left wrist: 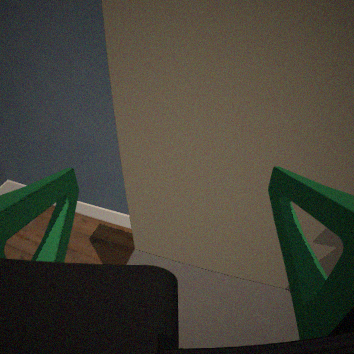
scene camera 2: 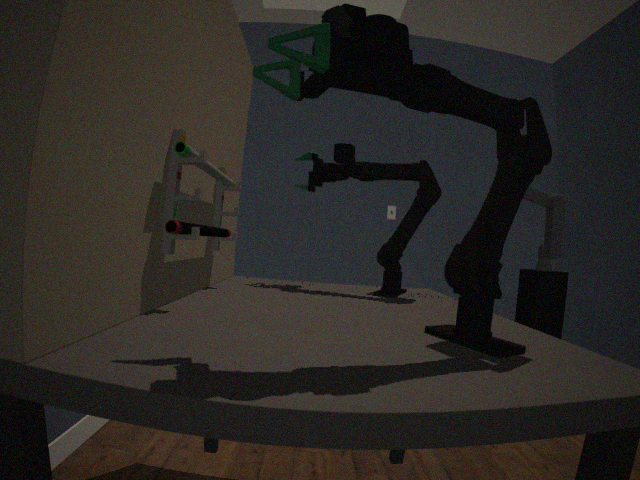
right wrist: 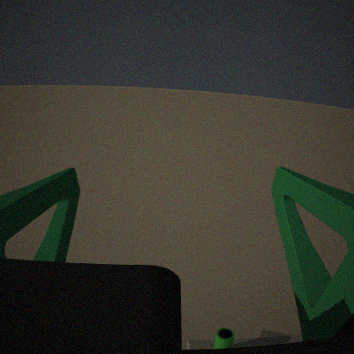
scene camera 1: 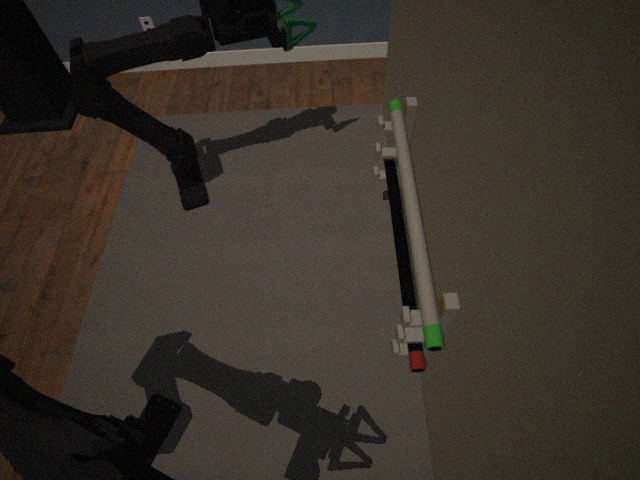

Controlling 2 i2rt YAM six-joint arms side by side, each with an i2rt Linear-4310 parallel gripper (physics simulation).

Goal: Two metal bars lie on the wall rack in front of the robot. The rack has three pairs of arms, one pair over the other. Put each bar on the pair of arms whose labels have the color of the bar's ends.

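Frame: origin at the left arm's base, x down, y ahead, z right, level; centimetres.
Seen in the pictures: left gripper, fingertip midpoint: [left wrist: 173, 177] [scene camera 2: 259, 58] [scene camera 1: 309, 13]; right gripper, fingertip midpoint: [scene camera 2: 294, 172] [right wrist: 175, 178]; left arm's base, link origin: [scene camera 2: 471, 341] [scene camera 1: 190, 181]; right arm's base, link origin: [scene camera 2: 391, 293] [scene camera 1: 141, 447].
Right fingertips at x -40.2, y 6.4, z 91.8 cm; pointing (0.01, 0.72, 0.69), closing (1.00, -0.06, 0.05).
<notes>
Offsets run from my right fingertips to a thing's top centre. Level surfaces: height alone.
The white rack [scene camera 1: 451, 301] [scene camera 2: 169, 193] is on the wall. A white bar with green ends @(dx +8.0, dy +33.5, dz -42.0 cm) [scene camera 1: 413, 217] [scene camera 2: 209, 168] [right wrist: 224, 344] lies across the top pair of arms, beside yellow labels. A black bar with red ends @(dx +23.0, dy +33.7, dz -42.5 cm) [scene camera 1: 399, 232] [scene camera 2: 211, 230] lies across the lowest pair, beside green labels. The middle pair, with red labels, holds no bar. My left gripper [scene camera 1: 308, 13] [scene camera 2: 261, 55] [left wrist: 173, 177] is open and empty, above rack height and out from the wall. My right gripper [scene camera 2: 296, 172] [right wrist: 175, 178] is open and empty, out from the wall; it does not show in scene camera 1.
The beige wall [scene camera 1: 537, 232] [scene camera 2: 113, 129] stands behind the rack. The grey table @(dx +40.2 cm) [scene camera 1: 268, 268] [scene camera 2: 336, 335] lies below the rack and both arms, with arm shadows across it. White upturned tips stand at the fronts of the rack's arms.
</notes>
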